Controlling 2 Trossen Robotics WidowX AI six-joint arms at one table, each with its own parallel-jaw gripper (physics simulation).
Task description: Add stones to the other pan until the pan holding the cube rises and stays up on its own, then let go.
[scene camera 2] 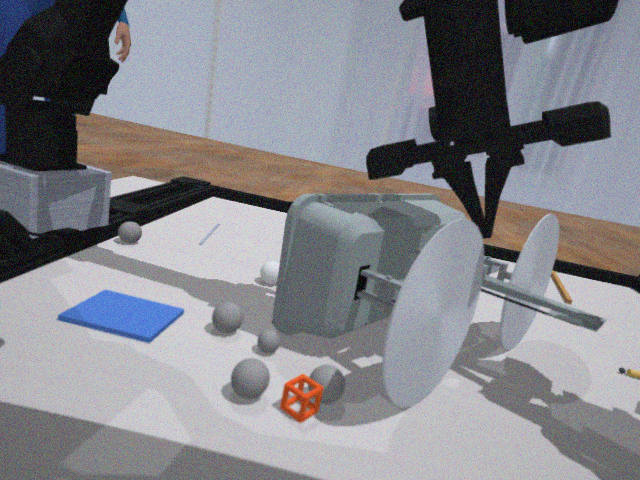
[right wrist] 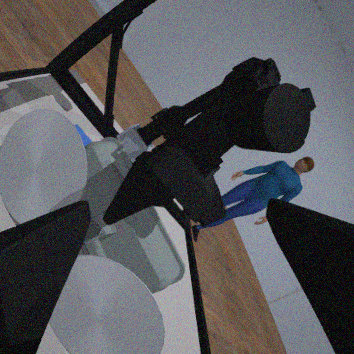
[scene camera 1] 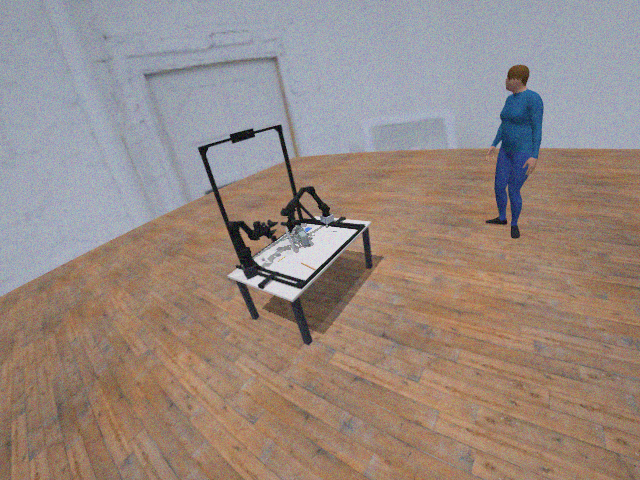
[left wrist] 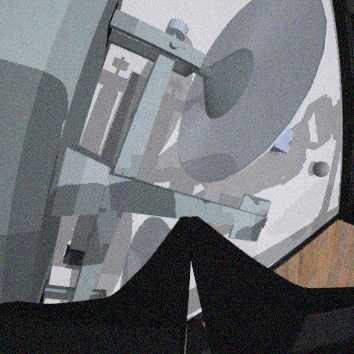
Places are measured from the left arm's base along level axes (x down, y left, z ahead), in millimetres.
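Pixels of known places: left gripper, between the fingertips: [scene camera 2: 486, 237] [right wrist: 104, 221] [scene camera 1: 290, 233] [left wrist: 188, 224]; right gripper, between the fingertips: [right wrist: 179, 208] [scene camera 1: 277, 225]; left arm's base, origin of its link: [scene camera 2: 41, 163] [right wrist: 143, 136] [scene camera 1: 326, 215]; right arm's base, origin of its link: [scene camera 1: 248, 266].
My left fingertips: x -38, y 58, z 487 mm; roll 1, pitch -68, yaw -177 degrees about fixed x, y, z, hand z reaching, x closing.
Note:
Ahead of a thing's pixels: the offset from my left fingertips to its top centre.
The grey-green balance [scene camera 2: 325, 268] [left wrist: 25, 150] lies tipped on its side, with its pans [scene camera 2: 434, 315] [scene camera 2: 532, 279] [right wrist: 45, 165] [right wrist: 110, 310] on edge and no cube or stone on them. The orange open-frame cube @[dx +106, dy -167, dz -94 mm] [scene camera 2: 301, 397] sits on the table. Grey stones @[dx +98, dy -175, dz -133 mm] [scene camera 2: 250, 378] @[dx +98, dy -146, dz -83 mm] [scene camera 2: 330, 382] @[dx +98, dy -107, dz -196 mm] [scene camera 2: 227, 317] @[dx +106, dy -113, dz -149 mm] [scene camera 2: 268, 341] @[dx +98, dy +6, dz -416 mm] [scene camera 2: 129, 232] and a white ball @[dx +98, dy +26, dz -220 mm] [scene camera 2: 269, 272] lie loose around it and the balance. My left gripper [scene camera 2: 485, 235] [left wrist: 188, 224] is shut and empty, its tips close to the balance's beam; contact is unclear. My right gripper is open and empty, raised facing the balance.
A flat blue plate @[dx +121, dy -143, dz -277 mm] [scene camera 2: 121, 315] lies left of the balance in scene camera 2. A pale stick @[dx +124, dy +129, dz -378 mm] [scene camera 2: 209, 234] lies behind it, an orange stick @[dx +119, dy +405, dz +148 mm] [scene camera 2: 560, 286] beyond the far pan. A black frame edges the table. A person [scene camera 1: 519, 124] stands away from the table.

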